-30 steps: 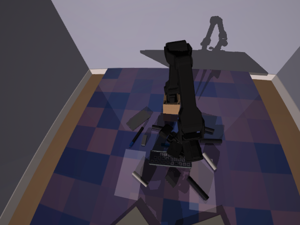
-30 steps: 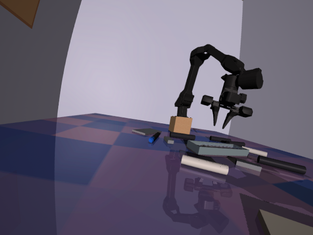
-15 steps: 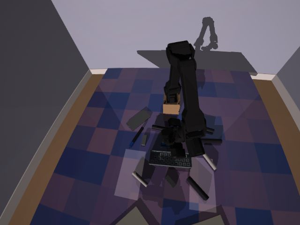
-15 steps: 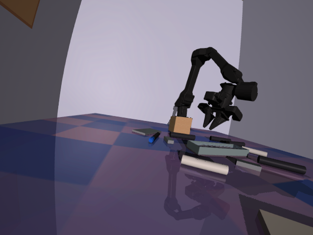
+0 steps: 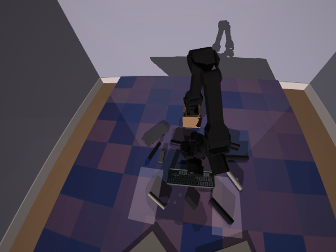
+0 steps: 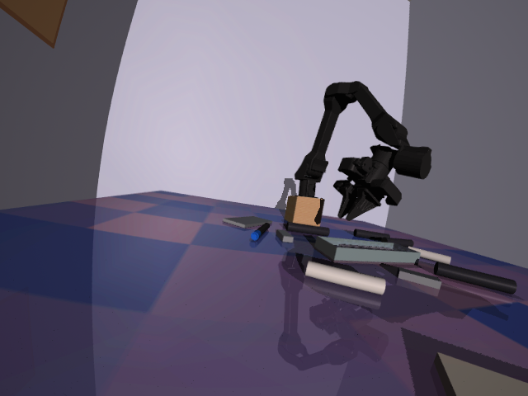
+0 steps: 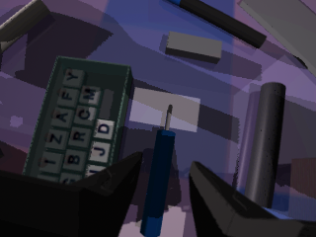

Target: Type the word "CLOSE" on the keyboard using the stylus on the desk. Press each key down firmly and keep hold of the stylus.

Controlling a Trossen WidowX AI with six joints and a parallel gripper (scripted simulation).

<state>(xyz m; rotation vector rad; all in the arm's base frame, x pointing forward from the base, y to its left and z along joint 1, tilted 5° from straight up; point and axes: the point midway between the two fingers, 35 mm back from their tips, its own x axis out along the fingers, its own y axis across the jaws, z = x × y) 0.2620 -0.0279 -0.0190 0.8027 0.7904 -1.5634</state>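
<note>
Now: gripper tip 60 mm above the blue stylus and 20 mm to the left of it. The rest, counted from my gripper tip: grey slab (170 mm to the right, 170 mm behind, 60 mm below); small grey block (190 mm ahead, 60 mm below, 10 mm to the left); blue-tipped pen (190 mm to the right, 60 mm below, 30 mm behind).
</note>
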